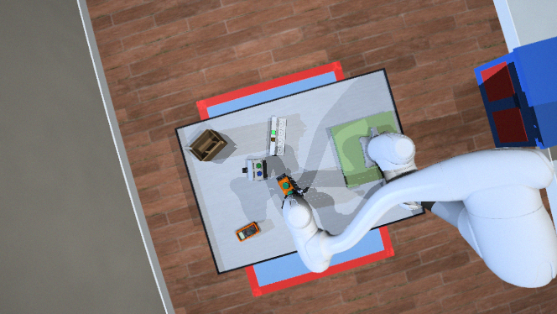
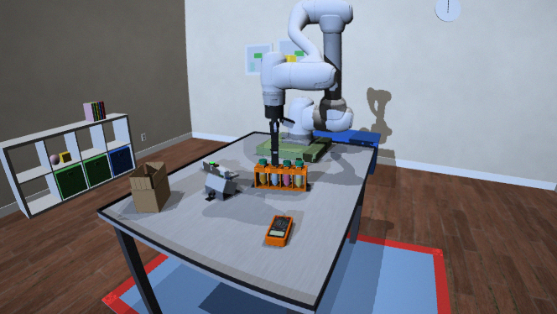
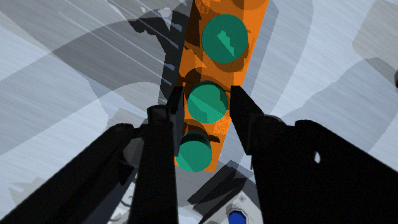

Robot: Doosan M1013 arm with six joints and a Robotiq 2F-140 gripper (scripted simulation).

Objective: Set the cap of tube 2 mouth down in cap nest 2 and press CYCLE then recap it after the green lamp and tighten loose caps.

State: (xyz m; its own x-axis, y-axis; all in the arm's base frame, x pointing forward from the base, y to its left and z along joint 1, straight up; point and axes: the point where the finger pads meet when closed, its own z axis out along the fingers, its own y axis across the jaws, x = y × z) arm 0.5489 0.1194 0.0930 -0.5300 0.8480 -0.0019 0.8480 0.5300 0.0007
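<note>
My gripper is now 14 cm short of the green key, 19 cm to the left of it and 7 cm above it. From my hand the other things lie so: blue key: 14 cm ahead, 14 cm to the right, 7 cm below; then key housing: 16 cm ahead, 16 cm to the right, 9 cm below.
</note>
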